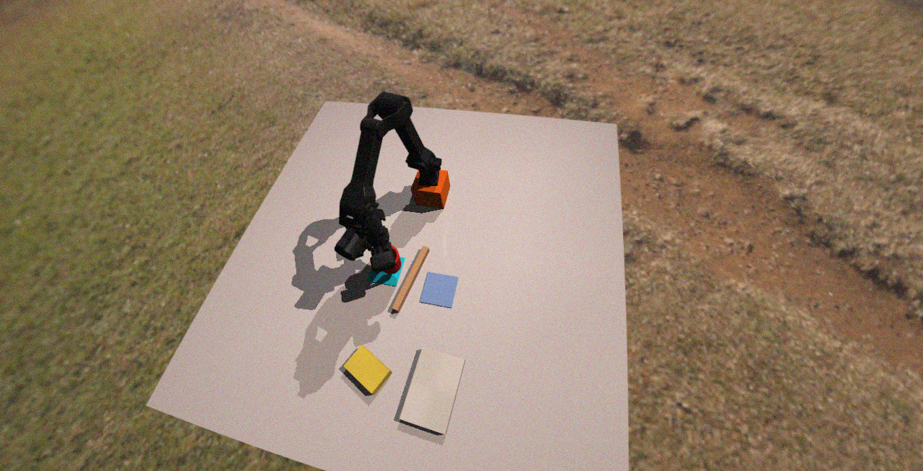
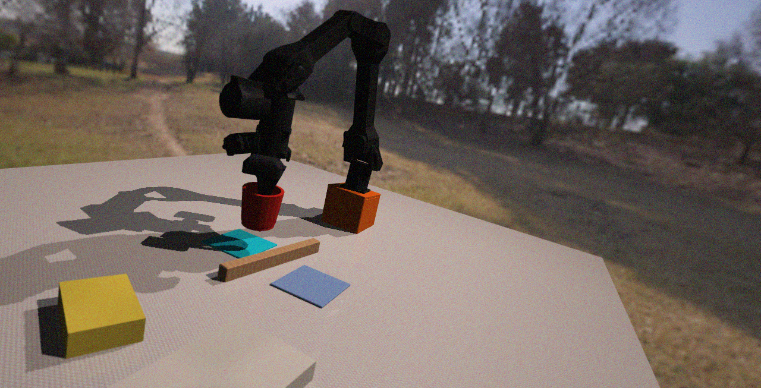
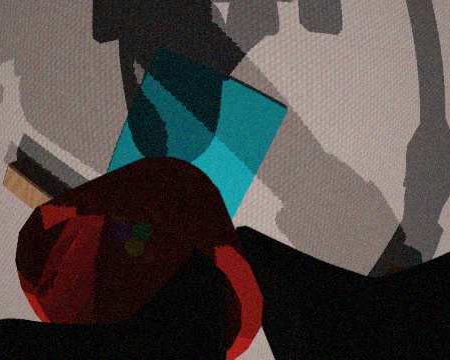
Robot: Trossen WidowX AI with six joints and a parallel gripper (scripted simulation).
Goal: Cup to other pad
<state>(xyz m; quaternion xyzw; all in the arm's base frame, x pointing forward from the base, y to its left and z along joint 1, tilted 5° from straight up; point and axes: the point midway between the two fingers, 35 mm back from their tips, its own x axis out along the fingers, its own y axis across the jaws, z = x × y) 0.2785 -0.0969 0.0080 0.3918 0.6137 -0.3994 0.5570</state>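
Now: the cyan pad 2 cm ahead of my gripper tip, 2 cm to the right of it and 10 cm below it. The rest, counted from my gripper tip: blue pad: 8 cm ahead, 16 cm to the left, 10 cm below; red cup: 3 cm ahead, 1 cm to the left; wooden bar: 5 cm ahead, 7 cm to the left, 9 cm below.
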